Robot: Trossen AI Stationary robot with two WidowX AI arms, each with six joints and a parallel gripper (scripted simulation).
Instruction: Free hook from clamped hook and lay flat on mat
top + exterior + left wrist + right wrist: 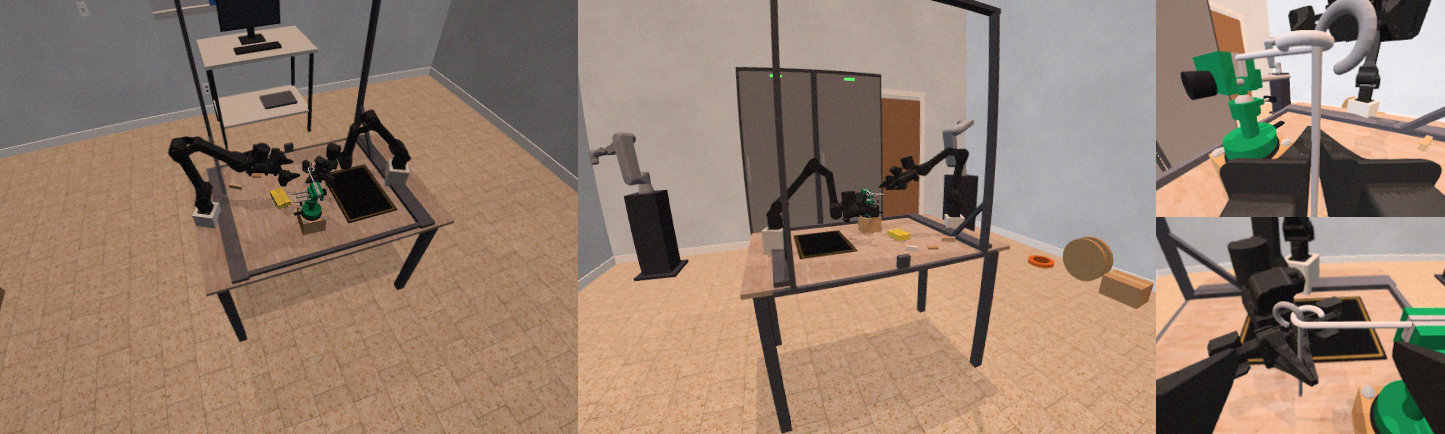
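The black mat is 26 cm to the left of my left hand and 16 cm below it. Also, from my left hand: white piece: 26 cm behind, 15 cm below, 12 cm to the right; then wooden block: 14 cm ahead, 12 cm below, 4 cm to the right.
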